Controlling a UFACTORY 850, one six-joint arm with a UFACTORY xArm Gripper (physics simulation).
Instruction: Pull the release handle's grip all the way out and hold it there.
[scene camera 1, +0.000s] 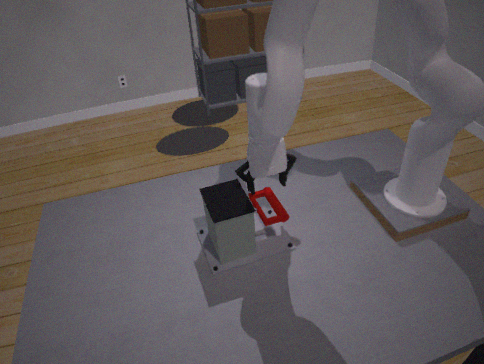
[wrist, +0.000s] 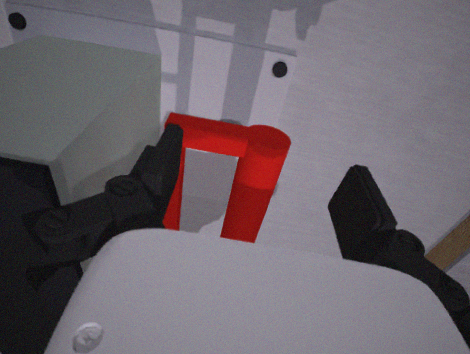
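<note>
The red release handle (scene camera 1: 280, 205) (wrist: 257, 170) is a rectangular frame with a thick round grip bar on its side away from the housing. It stands beside the pale green housing (scene camera 1: 232, 237) (wrist: 105, 90) with a black top. My gripper (scene camera 1: 268, 188) (wrist: 262, 168) is open and empty, at the handle's far end in the scene view. In the wrist view the left finger overlaps the handle's inner bar beside the housing, and the right finger is well outside the grip bar. My gripper's body hides the handle's near end there.
The housing stands on a light base plate (scene camera 1: 272, 248) (wrist: 210, 80) with dark bolts, on a grey mat (scene camera 1: 125, 290). My arm's wood-edged base board (scene camera 1: 425, 228) is at the right. A shelf rack (scene camera 1: 196, 50) with boxes stands at the back.
</note>
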